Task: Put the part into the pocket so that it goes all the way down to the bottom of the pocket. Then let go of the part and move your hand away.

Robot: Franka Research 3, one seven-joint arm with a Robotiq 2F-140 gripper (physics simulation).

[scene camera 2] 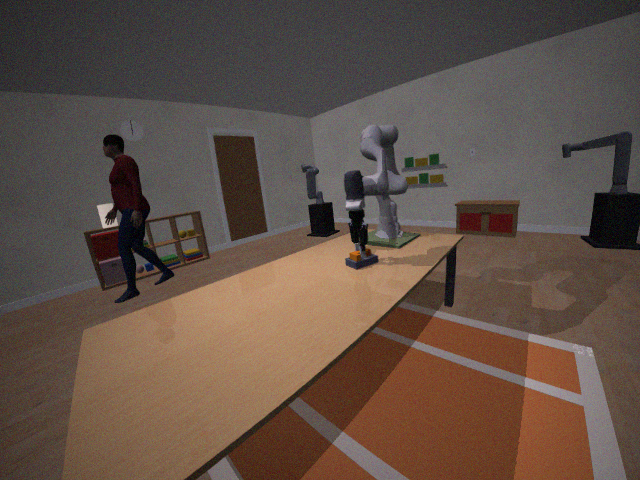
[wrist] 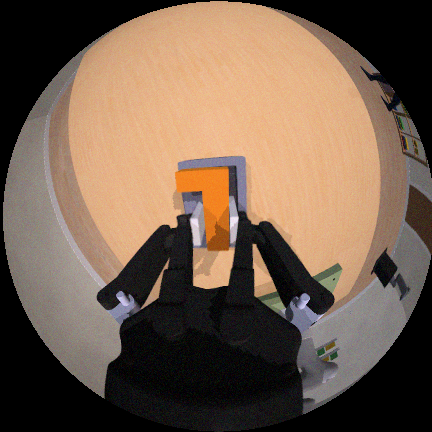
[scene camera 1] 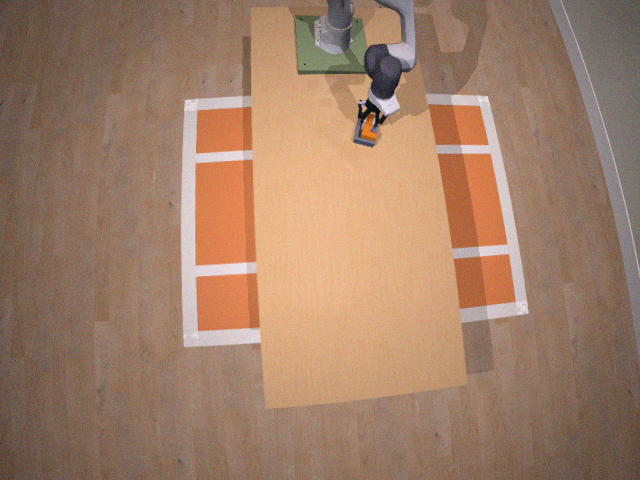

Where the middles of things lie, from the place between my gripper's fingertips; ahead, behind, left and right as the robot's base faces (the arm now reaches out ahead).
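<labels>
The orange L-shaped part [wrist: 213, 181] sits 1 cm ahead of my hand and 2 cm above it. As for the pocket block [wrist: 236, 167], I find it 2 cm below my hand.
</labels>
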